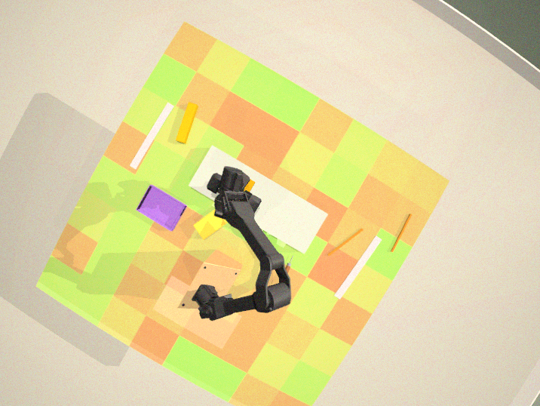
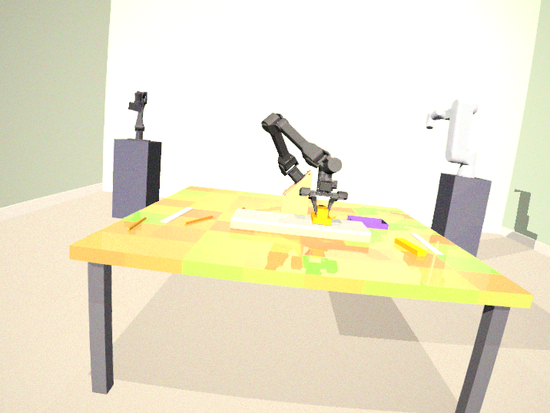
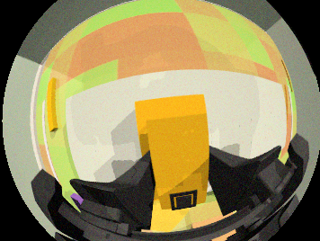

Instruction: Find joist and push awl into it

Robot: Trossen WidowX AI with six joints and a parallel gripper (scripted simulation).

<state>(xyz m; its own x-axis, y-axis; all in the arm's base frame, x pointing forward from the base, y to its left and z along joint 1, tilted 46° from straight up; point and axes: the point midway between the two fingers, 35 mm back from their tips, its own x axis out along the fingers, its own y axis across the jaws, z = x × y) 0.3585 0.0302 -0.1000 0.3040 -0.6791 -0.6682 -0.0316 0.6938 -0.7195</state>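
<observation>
Right now the purple tray is 230 mm behind my gripper tip, 230 mm to the left of it and 50 mm below it. The rest, counted from my gripper tip: awl 160 mm behind, 320 mm to the right, 60 mm below; yellow bar 110 mm ahead, 330 mm to the left, 60 mm below; stud finder 20 mm behind, 20 mm above.
</observation>
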